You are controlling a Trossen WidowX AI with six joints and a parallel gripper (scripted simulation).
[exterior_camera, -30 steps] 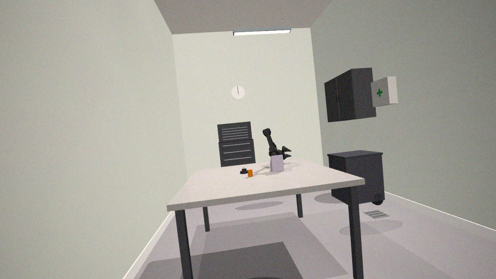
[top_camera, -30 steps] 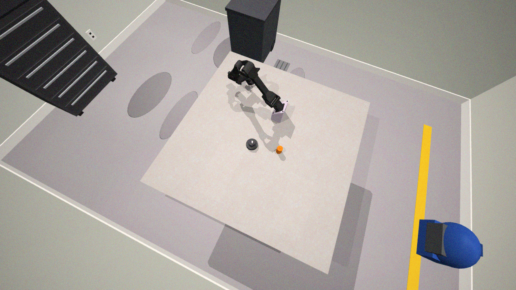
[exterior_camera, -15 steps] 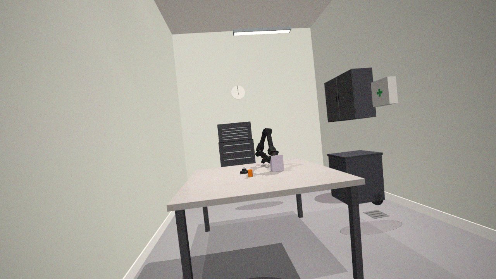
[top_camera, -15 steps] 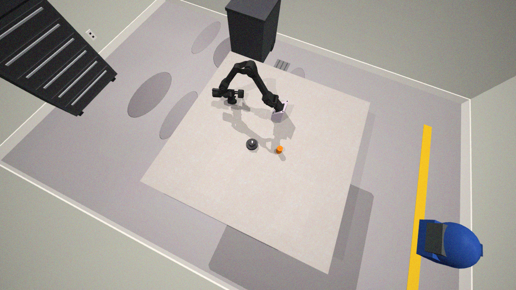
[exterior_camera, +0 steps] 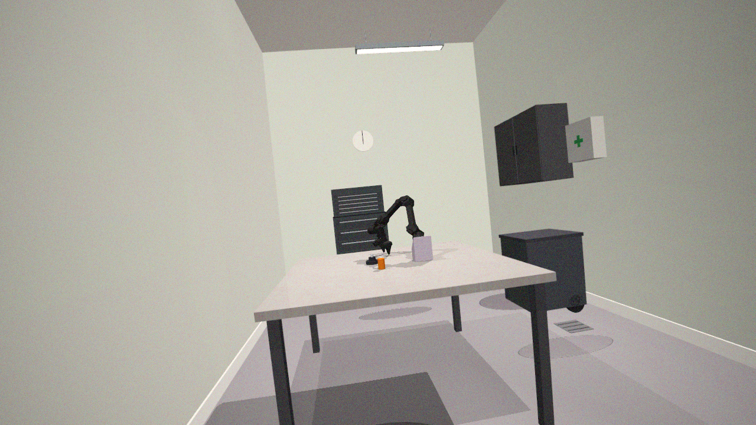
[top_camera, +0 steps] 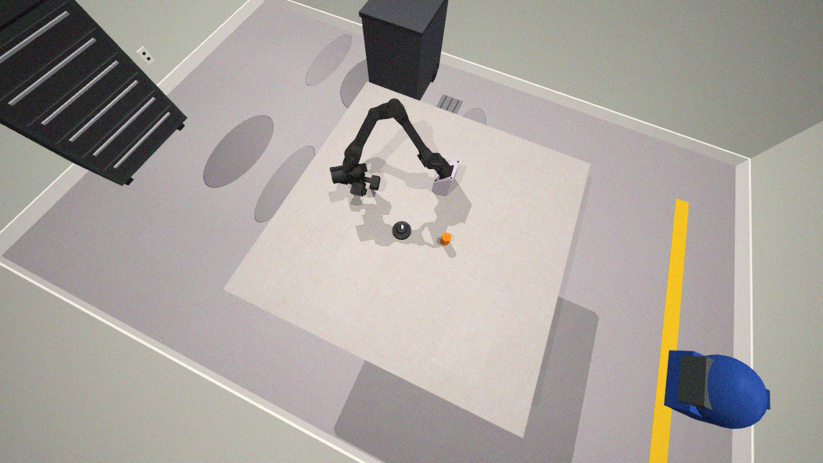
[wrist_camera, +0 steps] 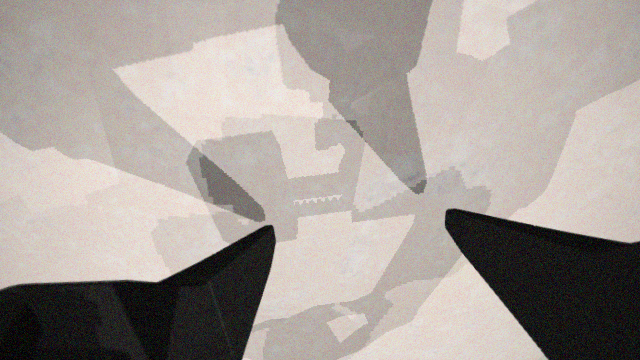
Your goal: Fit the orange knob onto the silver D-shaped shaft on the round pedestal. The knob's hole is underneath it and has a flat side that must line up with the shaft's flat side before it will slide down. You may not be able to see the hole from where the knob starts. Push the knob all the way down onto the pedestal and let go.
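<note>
Now: the orange knob 460 mm to the left of my gripper tip, 150 mm ahead of it and 30 mm above it. From my gripper tip the other things lie so: dark round pedestal 260 mm to the left, 160 mm ahead, 20 mm above.
</note>
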